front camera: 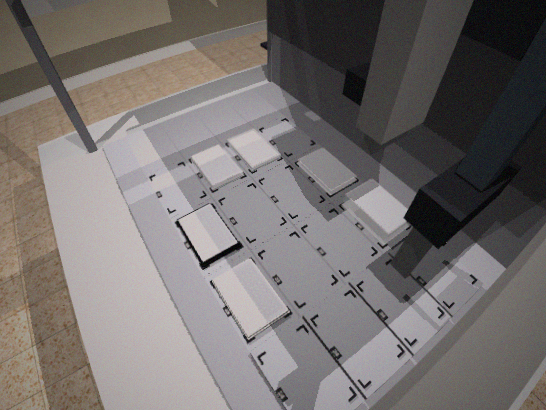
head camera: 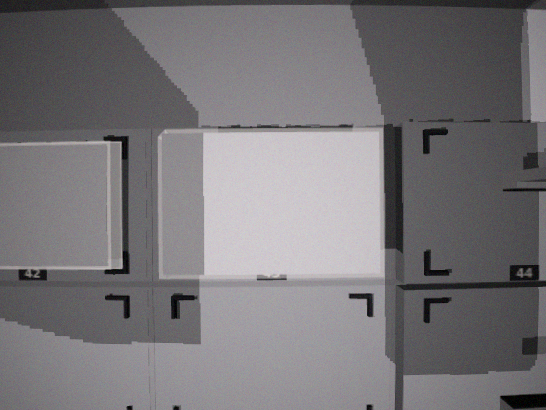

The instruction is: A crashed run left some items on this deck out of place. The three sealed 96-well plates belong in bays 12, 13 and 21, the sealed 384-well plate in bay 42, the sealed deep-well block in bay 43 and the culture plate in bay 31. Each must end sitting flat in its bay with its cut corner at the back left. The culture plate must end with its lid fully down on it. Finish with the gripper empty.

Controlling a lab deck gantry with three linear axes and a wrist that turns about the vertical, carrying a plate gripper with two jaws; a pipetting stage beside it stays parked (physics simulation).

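Frame: origin at the robot's base, x ahead, y right, z down, level; centimetres.
Seen in the pictures: gripper, between the fingertips: (front camera: 419,253) (head camera: 537,293); robot's base, origin of its link: (front camera: 151,177).
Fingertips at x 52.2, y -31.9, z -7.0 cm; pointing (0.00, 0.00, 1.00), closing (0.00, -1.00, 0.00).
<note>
Offsets run from my fingertips to a thing's top centre. "spot": to the spot under its first point.
My gripper (front camera: 431,256) hangs over the right back of the deck, open and empty; its far jaw is hard to see. The deep-well block @(dx -13.0, dy -4.5, dz +2.8 cm) (front camera: 382,209) (head camera: 292,205) sits in bay 43, its cut corner at the back left. The 384-well plate @(dx -29.4, dy -4.5, dz +5.5 cm) (front camera: 327,171) (head camera: 55,205) lies in bay 42; its left end is outside the head view. The culture plate @(dx -45.8, dy +6.2, dz +5.3 cm) (front camera: 254,149) lies in bay 31, lid on; any small lid gap is unclear. Sealed 96-well plates lie in bay 21 @(spot: dx -44.7, dy +17.0, dz +5.6 cm) (front camera: 217,166), bay 12 @(spot: dx -28.2, dy +27.6, dz +5.5 cm) (front camera: 209,234), black-edged, and bay 13 @(spot: dx -12.1, dy +27.9, dz +5.5 cm) (front camera: 250,299). Their cut corners are too small to tell.
The pipetting stage (front camera: 395,70) stands behind the back of the deck. A dark post (front camera: 57,82) rises at the deck's far left corner. Bay 44's label @(spot: dx +3.4, dy +0.1, dz +5.5 cm) (head camera: 524,273) and corner marks show right of the block. Jaw parts show at the head view's right edge.
</note>
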